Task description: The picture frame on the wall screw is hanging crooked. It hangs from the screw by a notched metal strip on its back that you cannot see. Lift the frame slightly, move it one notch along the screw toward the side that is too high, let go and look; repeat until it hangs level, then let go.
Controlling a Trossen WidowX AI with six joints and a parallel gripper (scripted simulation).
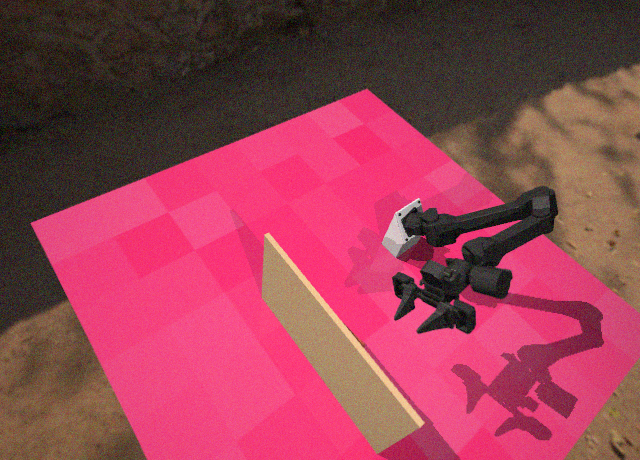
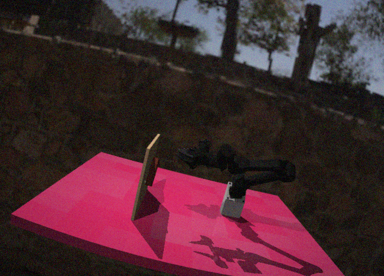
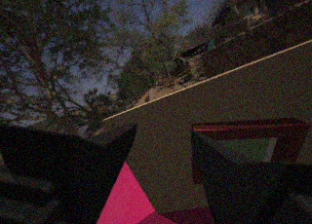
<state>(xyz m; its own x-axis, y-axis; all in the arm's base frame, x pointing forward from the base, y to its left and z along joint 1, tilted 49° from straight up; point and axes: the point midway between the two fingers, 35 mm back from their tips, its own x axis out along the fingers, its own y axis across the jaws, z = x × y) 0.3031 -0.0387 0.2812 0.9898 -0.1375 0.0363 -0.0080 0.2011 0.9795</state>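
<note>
The picture frame lies 13 cm below my gripper tip, 10 cm to the right of it and 8 cm ahead of it. From my gripper tip the other things lie so: tan wall panel (14 cm below, 10 cm to the right, 9 cm ahead).
</note>
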